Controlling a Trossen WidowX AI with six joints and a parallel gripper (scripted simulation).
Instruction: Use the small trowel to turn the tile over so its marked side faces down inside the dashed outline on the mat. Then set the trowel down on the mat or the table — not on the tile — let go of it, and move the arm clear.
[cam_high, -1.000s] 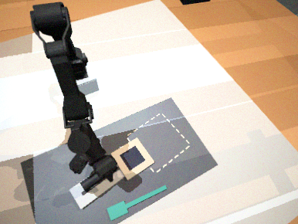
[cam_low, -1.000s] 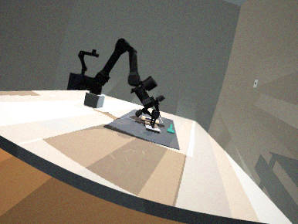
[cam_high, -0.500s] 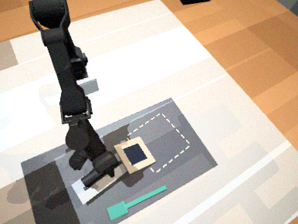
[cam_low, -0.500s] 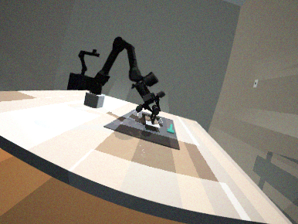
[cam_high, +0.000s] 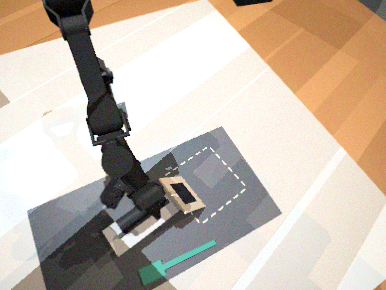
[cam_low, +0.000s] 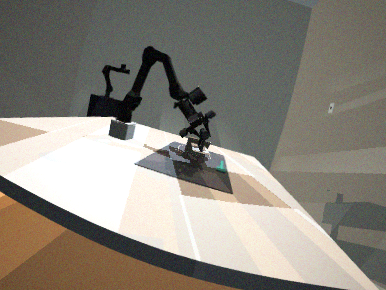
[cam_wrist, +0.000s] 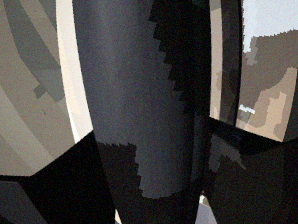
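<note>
Now: the tile 60 mm behind my gripper tip, 90 mm to the left of it and 60 mm below it. The rest, counted from my gripper tip: trowel (100 mm ahead, 10 mm to the left, 110 mm below); mat (40 mm behind, 130 mm below).
</note>
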